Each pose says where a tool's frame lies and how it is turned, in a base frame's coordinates. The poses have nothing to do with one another.
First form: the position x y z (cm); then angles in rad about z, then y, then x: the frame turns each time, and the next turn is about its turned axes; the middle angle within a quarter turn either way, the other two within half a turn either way.
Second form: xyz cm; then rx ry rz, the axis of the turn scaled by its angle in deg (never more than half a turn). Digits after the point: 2 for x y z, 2 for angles.
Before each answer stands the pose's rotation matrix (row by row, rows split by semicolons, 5 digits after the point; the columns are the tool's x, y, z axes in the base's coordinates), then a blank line. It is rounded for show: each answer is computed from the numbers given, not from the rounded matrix.
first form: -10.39, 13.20, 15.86, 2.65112, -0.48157, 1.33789
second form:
-0.78179 0.28882 0.55262; 0.41747 -0.41588 0.80794; 0.46317 0.86234 0.20456

-10.39, 13.20, 15.86, 57.48, 94.51, 135.92
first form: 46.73, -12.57, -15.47, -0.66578, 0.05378, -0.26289
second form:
0.78530 0.58547 0.20134; -0.61678 0.76804 0.17231; -0.05375 -0.25950 0.96425

46.73, -12.57, -15.47, -13.47, 7.96, -37.51
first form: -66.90, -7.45, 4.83, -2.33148, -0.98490, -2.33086
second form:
-0.38121 -0.91541 0.12925; -0.40053 0.03754 -0.91551; 0.83322 -0.40077 -0.38096

-66.90, -7.45, 4.83, 76.03, -103.97, 76.05
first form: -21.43, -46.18, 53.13, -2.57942, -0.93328, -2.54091
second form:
-0.50360 -0.82401 -0.25962; -0.31726 0.45590 -0.83157; 0.80358 -0.33641 -0.49101

-21.43, -46.18, 53.13, 54.37, -116.75, 55.65
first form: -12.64, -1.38, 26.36, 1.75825, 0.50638, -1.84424
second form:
-0.16297 0.35235 -0.92157; 0.85919 -0.40849 -0.30812; -0.48501 -0.84202 -0.23616

-12.64, -1.38, 26.36, -96.48, -78.89, 91.59
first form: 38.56, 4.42, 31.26, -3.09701, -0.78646, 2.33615
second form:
-0.70565 0.47908 -0.52205; -0.03148 0.71485 0.69856; 0.70786 0.50938 -0.48936

38.56, 4.42, 31.26, -19.37, -125.95, -52.28
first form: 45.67, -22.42, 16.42, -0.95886, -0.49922, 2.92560
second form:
0.50435 -0.85846 0.09320; -0.71864 -0.47712 -0.50588; 0.47874 0.18816 -0.85756

45.67, -22.42, 16.42, 134.50, -74.72, 27.10
